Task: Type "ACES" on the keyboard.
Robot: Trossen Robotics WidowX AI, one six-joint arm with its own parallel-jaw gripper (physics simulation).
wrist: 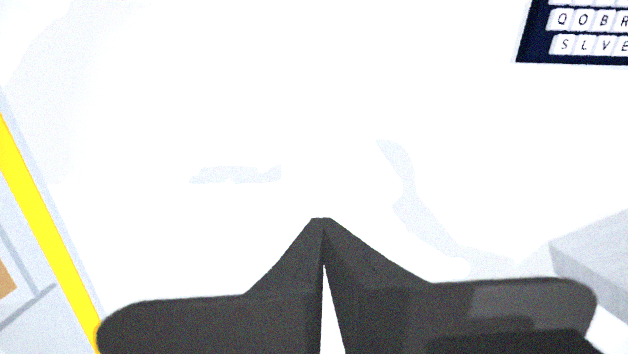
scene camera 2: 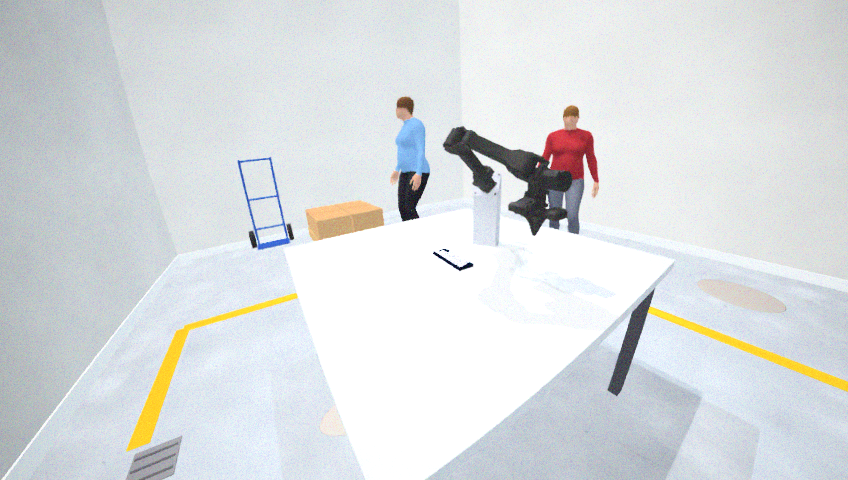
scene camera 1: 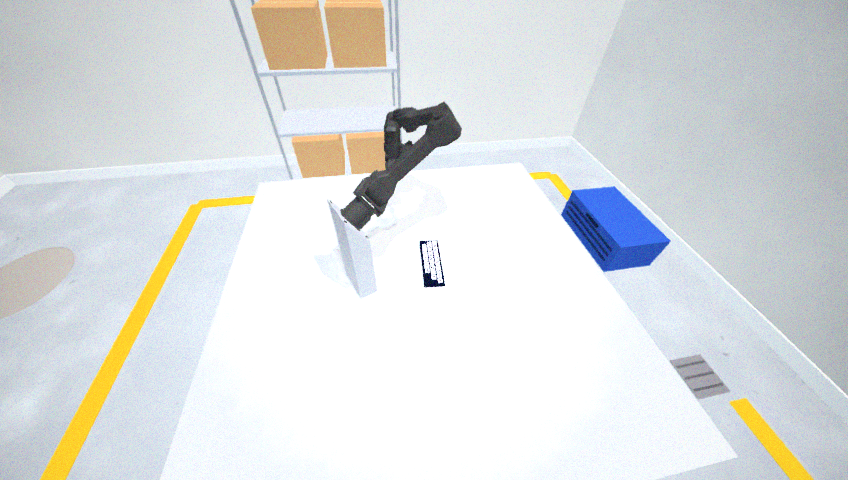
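Seen in the pictures: gripper, fingertip midpoint: (wrist: 320, 226) (scene camera 2: 534, 235); arm's base at its link origin: (scene camera 2: 487, 185) (scene camera 1: 349, 220).
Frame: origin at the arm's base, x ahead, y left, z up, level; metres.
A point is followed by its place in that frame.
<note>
The keyboard (scene camera 1: 432, 263) @(x 0.215, y 0.129, z -0.265 m) (scene camera 2: 453, 259) @(x 0.211, y 0.179, z -0.263 m) is a small dark navy board with white keys, lying on the white table. In the wrist view, one corner of the keyboard (wrist: 536, 42) @(x 0.160, y 0.228, z -0.270 m) shows at the top right. The letters Q, O, B, R and S, L, V, E are readable there, with R and E cut by the frame edge; A and C do not show in that view. My gripper (scene camera 2: 534, 231) @(x -0.008, y 0.394, z -0.115 m) (wrist: 320, 226) @(x -0.008, y 0.394, z -0.115 m) is shut and empty, its fingertips together and pointing down, raised above the table and off to the side of the keyboard. In scene camera 1 the arm hides the fingertips.
The arm is mounted on a pale upright block (scene camera 1: 357, 261) @(x 0.032, y -0.055, z -0.101 m) (scene camera 2: 486, 217) @(x 0.013, y 0.025, z -0.144 m) (wrist: 595, 250) @(x -0.005, y 0.040, z -0.248 m) beside the keyboard. The white table (scene camera 1: 416, 368) @(x 0.253, y -0.233, z -0.283 m) (scene camera 2: 404, 333) @(x 0.443, y 0.566, z -0.283 m) carries both. A shelf rack (scene camera 1: 327, 72), a blue cabinet (scene camera 1: 621, 220), a hand truck (scene camera 2: 263, 197), cardboard boxes (scene camera 2: 345, 221) and two people (scene camera 2: 411, 145) (scene camera 2: 570, 154) stand around it.
</note>
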